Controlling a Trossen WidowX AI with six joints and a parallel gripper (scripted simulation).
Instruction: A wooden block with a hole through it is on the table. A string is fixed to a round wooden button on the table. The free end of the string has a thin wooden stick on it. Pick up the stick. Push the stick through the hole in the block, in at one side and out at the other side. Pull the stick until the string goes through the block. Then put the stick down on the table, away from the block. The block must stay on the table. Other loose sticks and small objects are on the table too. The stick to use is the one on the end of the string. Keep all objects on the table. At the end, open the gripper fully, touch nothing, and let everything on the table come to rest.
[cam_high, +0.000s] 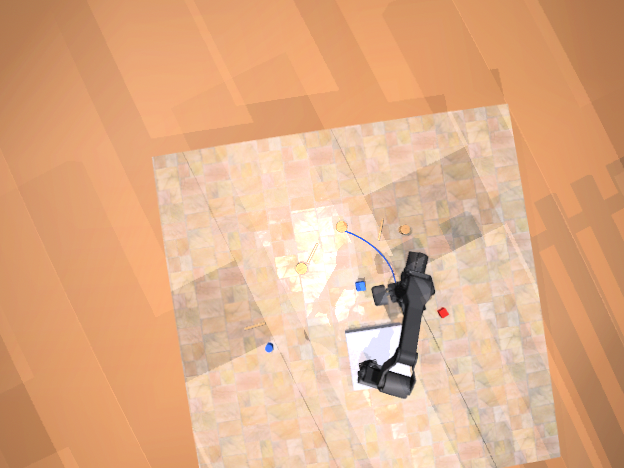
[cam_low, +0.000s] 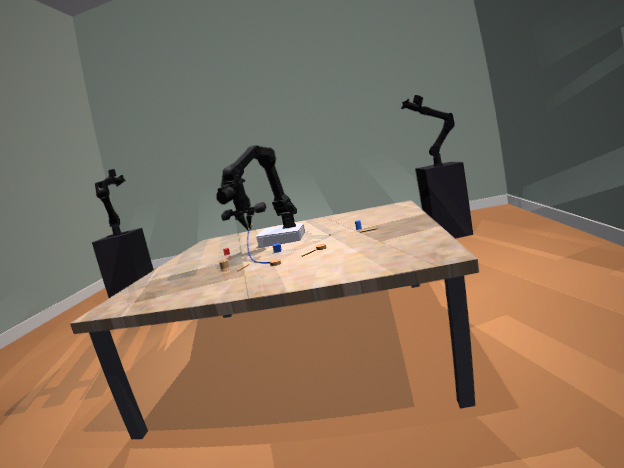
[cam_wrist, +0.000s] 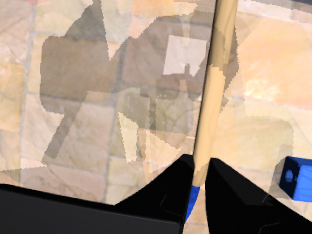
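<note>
Right now the blue cube is 40 mm ahead of my gripper tip, 100 mm to the left of it and 90 mm below it. Round my gripper tip: thin wooden stick: 10 mm behind; then red cube: 130 mm behind, 150 mm to the right, 100 mm below; then wooden block: 190 mm ahead, 90 mm to the right, 90 mm below.
</note>
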